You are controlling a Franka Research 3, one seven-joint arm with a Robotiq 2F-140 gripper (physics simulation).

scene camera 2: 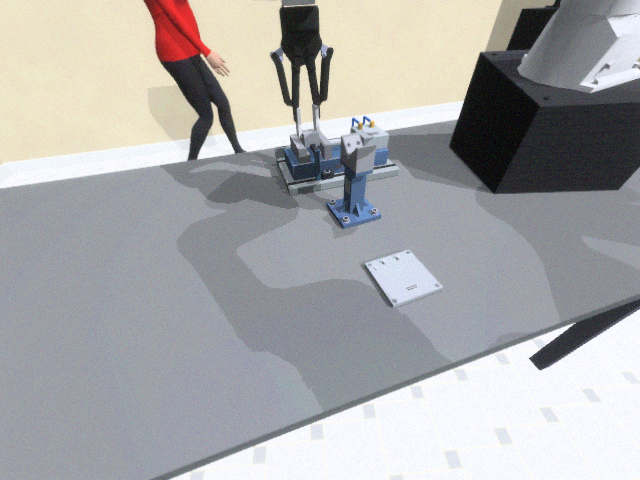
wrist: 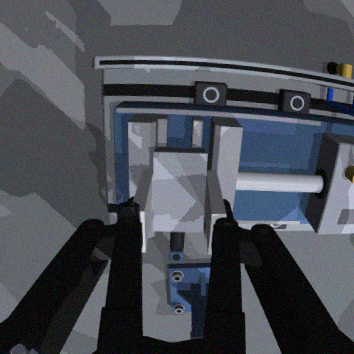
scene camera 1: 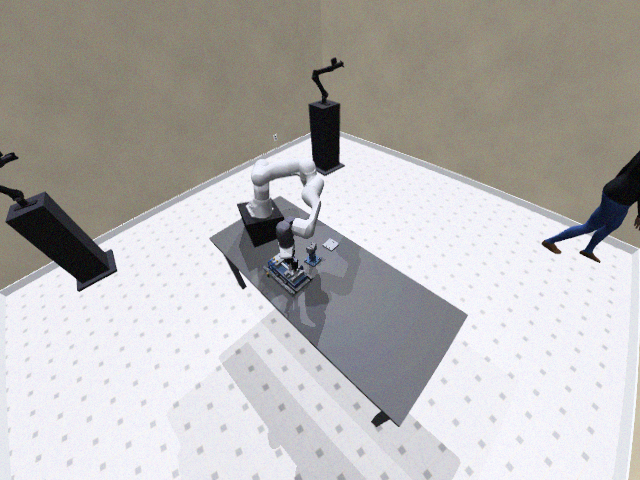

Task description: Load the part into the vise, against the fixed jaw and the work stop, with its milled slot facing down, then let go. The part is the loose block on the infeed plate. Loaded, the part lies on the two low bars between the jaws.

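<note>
My gripper (scene camera 1: pixel 293 264) (scene camera 2: pixel 307 124) (wrist: pixel 179 185) points down over the vise, shut on the part, a light grey block (scene camera 2: pixel 311 137) (wrist: pixel 180 187). The part is between the fixed jaw (wrist: pixel 140 150) at left and the moving jaw (wrist: pixel 227 150) at right in the wrist view. The ends of two low bars (wrist: pixel 162 132) (wrist: pixel 198 133) show beyond it. A dark piece (wrist: pixel 176 241), apparently the work stop, shows at the part's near edge; contact is unclear. The part's underside, any milled slot and its exact height over the bars are hidden. The infeed plate (scene camera 1: pixel 330 243) (scene camera 2: pixel 403 279) is bare.
A blue stand (scene camera 2: pixel 354 192) (scene camera 1: pixel 312 255) with a grey angled head stands close to the vise, between it and the infeed plate. The vise's screw rod (wrist: pixel 280 181) runs to a grey end block (wrist: pixel 332 185). The robot's black base block (scene camera 2: pixel 496 129) stands on the table (scene camera 2: pixel 155 310).
</note>
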